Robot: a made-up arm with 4 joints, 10 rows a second.
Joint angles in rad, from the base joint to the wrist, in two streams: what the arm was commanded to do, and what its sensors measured. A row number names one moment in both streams.
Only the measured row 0 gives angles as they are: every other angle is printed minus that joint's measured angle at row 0.
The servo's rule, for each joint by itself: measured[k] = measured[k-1] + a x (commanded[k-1-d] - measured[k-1]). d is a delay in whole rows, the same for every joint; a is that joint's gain. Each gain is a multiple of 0.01, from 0.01 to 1. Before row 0 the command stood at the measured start. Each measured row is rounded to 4 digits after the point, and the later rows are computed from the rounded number. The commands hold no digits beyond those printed.
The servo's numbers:
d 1
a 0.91 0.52 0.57 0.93
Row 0, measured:
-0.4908 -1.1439 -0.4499 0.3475
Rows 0 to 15, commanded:
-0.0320 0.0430 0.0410 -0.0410
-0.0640 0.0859 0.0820 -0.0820
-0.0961 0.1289 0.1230 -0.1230
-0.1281 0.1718 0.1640 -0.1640
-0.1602 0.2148 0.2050 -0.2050
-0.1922 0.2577 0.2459 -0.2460
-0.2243 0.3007 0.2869 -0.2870
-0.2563 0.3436 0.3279 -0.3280
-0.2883 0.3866 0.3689 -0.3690
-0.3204 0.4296 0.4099 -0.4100
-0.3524 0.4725 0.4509 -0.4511
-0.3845 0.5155 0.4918 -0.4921
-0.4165 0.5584 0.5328 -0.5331
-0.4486 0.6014 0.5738 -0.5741
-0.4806 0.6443 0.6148 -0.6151
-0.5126 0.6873 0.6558 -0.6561
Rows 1 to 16, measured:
0.0000 0.0000 0.0000 0.0000
-0.0291 0.0224 0.0234 -0.0381
-0.0609 0.0554 0.0568 -0.0789
-0.0929 0.0936 0.0945 -0.1199
-0.1249 0.1343 0.1341 -0.1609
-0.1570 0.1762 0.1745 -0.2019
-0.1890 0.2186 0.2152 -0.2429
-0.2211 0.2613 0.2561 -0.2839
-0.2531 0.3041 0.2970 -0.3249
-0.2851 0.3470 0.3380 -0.3659
-0.3172 0.3900 0.3790 -0.4069
-0.3492 0.4329 0.4200 -0.4480
-0.3813 0.4759 0.4609 -0.4890
-0.4133 0.5188 0.5019 -0.5300
-0.4454 0.5618 0.5429 -0.5710
-0.4774 0.6047 0.5839 -0.6120

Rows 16 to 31, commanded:
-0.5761 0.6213 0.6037 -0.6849
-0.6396 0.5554 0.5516 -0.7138
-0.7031 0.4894 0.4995 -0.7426
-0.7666 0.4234 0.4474 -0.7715
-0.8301 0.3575 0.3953 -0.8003
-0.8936 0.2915 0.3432 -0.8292
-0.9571 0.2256 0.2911 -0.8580
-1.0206 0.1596 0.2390 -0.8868
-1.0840 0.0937 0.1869 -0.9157
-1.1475 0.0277 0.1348 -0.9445
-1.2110 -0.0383 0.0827 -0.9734
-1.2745 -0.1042 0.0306 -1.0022
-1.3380 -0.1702 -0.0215 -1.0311
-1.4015 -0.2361 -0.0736 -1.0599
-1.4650 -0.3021 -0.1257 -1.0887
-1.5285 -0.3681 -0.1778 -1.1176
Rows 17 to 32, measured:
-0.5094 0.6477 0.6249 -0.6530
-0.5701 0.6340 0.6128 -0.6827
-0.6333 0.5931 0.5779 -0.7116
-0.6968 0.5392 0.5332 -0.7404
-0.7603 0.4790 0.4843 -0.7693
-0.8238 0.4158 0.4336 -0.7981
-0.8873 0.3512 0.3821 -0.8270
-0.9508 0.2859 0.3302 -0.8558
-1.0143 0.2202 0.2782 -0.8846
-1.0777 0.1544 0.2262 -0.9135
-1.1412 0.0885 0.1741 -0.9423
-1.2047 0.0226 0.1220 -0.9712
-1.2682 -0.0433 0.0699 -1.0000
-1.3317 -0.1093 0.0178 -1.0289
-1.3952 -0.1752 -0.0343 -1.0577
-1.4587 -0.2412 -0.0864 -1.0865

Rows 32 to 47, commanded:
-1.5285 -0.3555 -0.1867 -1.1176
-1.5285 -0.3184 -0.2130 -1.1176
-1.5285 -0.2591 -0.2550 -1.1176
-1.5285 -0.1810 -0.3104 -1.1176
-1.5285 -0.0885 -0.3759 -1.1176
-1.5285 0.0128 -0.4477 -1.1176
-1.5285 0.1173 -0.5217 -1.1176
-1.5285 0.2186 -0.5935 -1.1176
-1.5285 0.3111 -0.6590 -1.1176
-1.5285 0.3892 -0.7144 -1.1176
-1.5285 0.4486 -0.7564 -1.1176
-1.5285 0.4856 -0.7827 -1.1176
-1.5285 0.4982 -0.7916 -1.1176
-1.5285 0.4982 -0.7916 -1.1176
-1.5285 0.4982 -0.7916 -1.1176
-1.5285 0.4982 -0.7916 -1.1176
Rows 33 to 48, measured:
-1.5222 -0.3072 -0.1385 -1.1154
-1.5279 -0.3323 -0.1660 -1.1174
-1.5284 -0.3251 -0.1928 -1.1176
-1.5285 -0.2908 -0.2283 -1.1176
-1.5285 -0.2337 -0.2751 -1.1176
-1.5285 -0.1582 -0.3326 -1.1176
-1.5285 -0.0693 -0.3982 -1.1176
-1.5285 0.0277 -0.4686 -1.1176
-1.5285 0.1270 -0.5398 -1.1176
-1.5285 0.2227 -0.6077 -1.1176
-1.5285 0.3093 -0.6685 -1.1176
-1.5285 0.3817 -0.7186 -1.1176
-1.5285 0.4357 -0.7551 -1.1176
-1.5285 0.4682 -0.7759 -1.1176
-1.5285 0.4838 -0.7848 -1.1176
-1.5285 0.4913 -0.7887 -1.1176

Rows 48 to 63, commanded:
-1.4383 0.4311 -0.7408 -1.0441
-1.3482 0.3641 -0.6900 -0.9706
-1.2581 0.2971 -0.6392 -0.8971
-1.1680 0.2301 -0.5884 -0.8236
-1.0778 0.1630 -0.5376 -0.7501
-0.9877 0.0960 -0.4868 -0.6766
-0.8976 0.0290 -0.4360 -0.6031
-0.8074 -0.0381 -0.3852 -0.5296
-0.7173 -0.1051 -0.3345 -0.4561
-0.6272 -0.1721 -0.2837 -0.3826
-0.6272 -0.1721 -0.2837 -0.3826
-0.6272 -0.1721 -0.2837 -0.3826
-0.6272 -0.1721 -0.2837 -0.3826
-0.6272 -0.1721 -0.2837 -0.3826
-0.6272 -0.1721 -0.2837 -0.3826
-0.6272 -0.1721 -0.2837 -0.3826
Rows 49 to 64, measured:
-1.5285 0.4949 -0.7904 -1.1176
-1.4464 0.4617 -0.7621 -1.0492
-1.3570 0.4109 -0.7210 -0.9761
-1.2670 0.3517 -0.6744 -0.9026
-1.1769 0.2885 -0.6254 -0.8291
-1.0867 0.2232 -0.5754 -0.7556
-0.9966 0.1571 -0.5249 -0.6821
-0.9065 0.0905 -0.4742 -0.6086
-0.8163 0.0236 -0.4235 -0.5351
-0.7262 -0.0433 -0.3728 -0.4616
-0.6361 -0.1103 -0.3220 -0.3881
-0.6280 -0.1424 -0.3002 -0.3830
-0.6273 -0.1578 -0.2908 -0.3826
-0.6272 -0.1652 -0.2868 -0.3826
-0.6272 -0.1688 -0.2850 -0.3826
-0.6272 -0.1705 -0.2843 -0.3826

